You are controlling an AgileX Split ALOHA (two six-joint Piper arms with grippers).
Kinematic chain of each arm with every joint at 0, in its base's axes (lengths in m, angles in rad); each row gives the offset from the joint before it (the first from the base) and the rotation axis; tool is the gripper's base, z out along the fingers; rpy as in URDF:
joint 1: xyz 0 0 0.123 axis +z
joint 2: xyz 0 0 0 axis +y
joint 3: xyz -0.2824 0 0.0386 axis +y
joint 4: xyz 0.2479 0 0.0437 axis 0.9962 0 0.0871
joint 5: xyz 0 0 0 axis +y
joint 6: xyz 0.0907 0 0.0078 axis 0.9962 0 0.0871
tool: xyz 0 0 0 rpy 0 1.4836 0
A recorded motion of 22 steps. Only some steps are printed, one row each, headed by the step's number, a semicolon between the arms.
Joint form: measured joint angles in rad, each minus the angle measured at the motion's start. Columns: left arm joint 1, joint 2, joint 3, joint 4, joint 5, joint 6; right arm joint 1, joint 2, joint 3, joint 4, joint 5, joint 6.
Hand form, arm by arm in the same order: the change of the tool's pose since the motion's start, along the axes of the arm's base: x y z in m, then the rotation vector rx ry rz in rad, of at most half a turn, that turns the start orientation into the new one. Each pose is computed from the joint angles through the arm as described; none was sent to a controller.
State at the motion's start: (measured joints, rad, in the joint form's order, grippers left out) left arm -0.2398 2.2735 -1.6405 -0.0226 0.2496 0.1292; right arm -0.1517 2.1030 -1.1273 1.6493 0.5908 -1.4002
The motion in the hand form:
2: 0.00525 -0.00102 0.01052 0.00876 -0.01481 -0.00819; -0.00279 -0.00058 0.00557 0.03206 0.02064 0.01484
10: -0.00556 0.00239 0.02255 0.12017 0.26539 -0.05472; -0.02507 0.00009 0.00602 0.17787 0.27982 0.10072
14: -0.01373 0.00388 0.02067 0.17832 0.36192 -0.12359; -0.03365 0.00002 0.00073 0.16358 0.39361 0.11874
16: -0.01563 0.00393 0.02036 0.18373 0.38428 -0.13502; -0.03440 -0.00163 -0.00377 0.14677 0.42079 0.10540
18: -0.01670 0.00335 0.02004 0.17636 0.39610 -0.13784; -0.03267 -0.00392 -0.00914 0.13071 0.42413 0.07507
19: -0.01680 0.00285 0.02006 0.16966 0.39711 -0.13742; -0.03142 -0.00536 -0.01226 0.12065 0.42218 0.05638
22: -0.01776 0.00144 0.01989 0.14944 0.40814 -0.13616; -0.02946 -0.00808 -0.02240 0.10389 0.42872 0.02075
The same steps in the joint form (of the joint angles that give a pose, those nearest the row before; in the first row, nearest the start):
2: 0.0000 0.0000 -0.0427 0.0124 0.0304 0.0022; -0.0095 -0.0146 -0.0011 -0.0622 0.0355 0.0750
10: 0.0000 0.0000 -0.1621 0.0310 0.4485 0.0473; -0.0442 -0.0279 -0.0031 -0.4002 0.2356 0.4808
14: 0.0000 0.0000 -0.1714 0.0226 0.5665 0.1283; -0.0442 -0.0255 -0.0031 -0.5356 0.2670 0.6130
16: 0.0000 0.0000 -0.1734 0.0167 0.5919 0.1416; -0.0442 -0.0175 -0.0043 -0.5679 0.2528 0.6457
18: 0.0000 0.0000 -0.1733 0.0047 0.6024 0.1465; -0.0442 -0.0058 -0.0046 -0.5680 0.2176 0.6537
19: 0.0000 0.0000 -0.1734 -0.0026 0.6022 0.1474; -0.0442 0.0011 -0.0046 -0.5638 0.1946 0.6537
22: 0.0000 0.0000 -0.1734 -0.0256 0.6096 0.1496; -0.0442 0.0257 -0.0046 -0.5542 0.1505 0.6520

